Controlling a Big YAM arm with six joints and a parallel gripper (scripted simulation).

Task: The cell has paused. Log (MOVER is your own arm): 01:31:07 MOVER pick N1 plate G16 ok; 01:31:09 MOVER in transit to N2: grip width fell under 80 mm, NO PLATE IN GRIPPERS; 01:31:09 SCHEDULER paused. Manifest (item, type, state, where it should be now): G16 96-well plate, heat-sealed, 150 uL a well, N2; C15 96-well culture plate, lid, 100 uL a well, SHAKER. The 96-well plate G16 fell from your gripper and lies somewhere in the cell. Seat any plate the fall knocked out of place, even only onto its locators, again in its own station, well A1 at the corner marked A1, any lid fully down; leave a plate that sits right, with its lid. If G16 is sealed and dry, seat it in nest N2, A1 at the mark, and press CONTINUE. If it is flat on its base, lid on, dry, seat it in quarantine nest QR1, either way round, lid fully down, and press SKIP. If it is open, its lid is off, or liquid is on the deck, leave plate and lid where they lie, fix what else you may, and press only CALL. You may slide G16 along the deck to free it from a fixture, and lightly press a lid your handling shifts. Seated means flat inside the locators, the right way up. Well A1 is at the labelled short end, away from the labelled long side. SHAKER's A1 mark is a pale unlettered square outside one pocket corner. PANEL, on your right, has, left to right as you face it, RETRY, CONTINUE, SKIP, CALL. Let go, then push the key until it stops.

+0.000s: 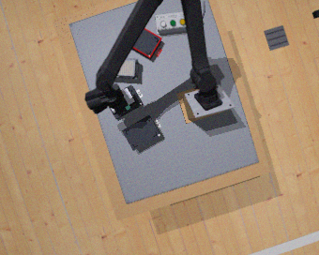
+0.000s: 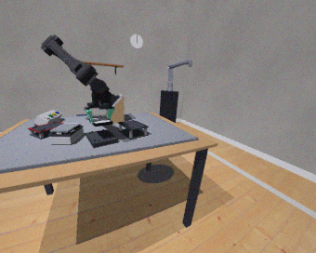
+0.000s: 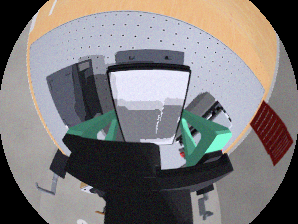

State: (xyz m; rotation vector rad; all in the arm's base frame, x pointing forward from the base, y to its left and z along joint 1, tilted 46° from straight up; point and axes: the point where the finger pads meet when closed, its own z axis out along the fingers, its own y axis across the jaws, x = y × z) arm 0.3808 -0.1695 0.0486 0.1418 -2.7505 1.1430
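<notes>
Right now the plate G16 is right at my hand. Round my hand: red-framed nest (21 cm behind, 27 cm to the right, 7 cm below); lidded plate (7 cm behind, 16 cm to the right, 4 cm below).
</notes>
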